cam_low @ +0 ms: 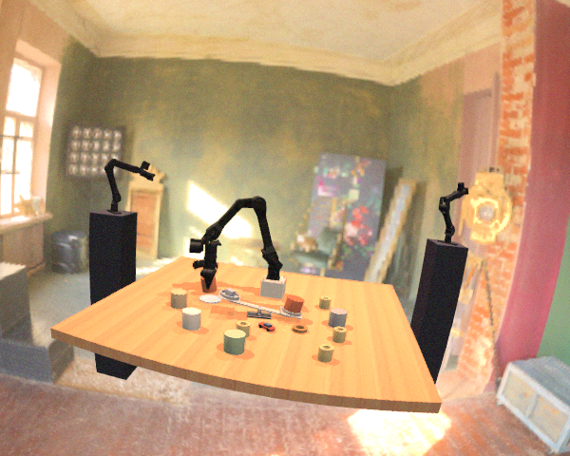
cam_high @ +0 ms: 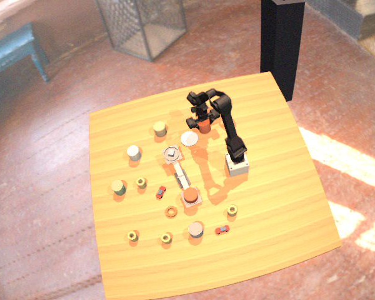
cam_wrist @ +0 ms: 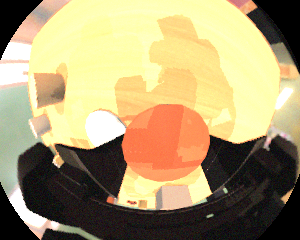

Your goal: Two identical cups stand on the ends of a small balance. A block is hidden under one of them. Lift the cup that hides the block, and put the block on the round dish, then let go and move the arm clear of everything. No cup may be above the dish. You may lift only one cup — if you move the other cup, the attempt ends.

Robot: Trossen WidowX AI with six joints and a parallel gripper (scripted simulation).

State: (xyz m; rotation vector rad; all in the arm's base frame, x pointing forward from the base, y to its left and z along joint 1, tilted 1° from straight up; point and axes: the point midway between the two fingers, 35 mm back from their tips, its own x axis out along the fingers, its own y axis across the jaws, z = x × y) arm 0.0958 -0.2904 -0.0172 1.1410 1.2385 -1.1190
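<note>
My gripper tip is 23 cm short of the grey block, 14 cm to the right of it and 6 cm below it. Also, from my gripper tip: round dish: 10 cm ahead, 3 cm to the left, 2 cm below; then balance beam: 26 cm to the left, 21 cm ahead, 1 cm above; then beige cup: 26 cm ahead, 8 cm to the right, 1 cm above.
</note>
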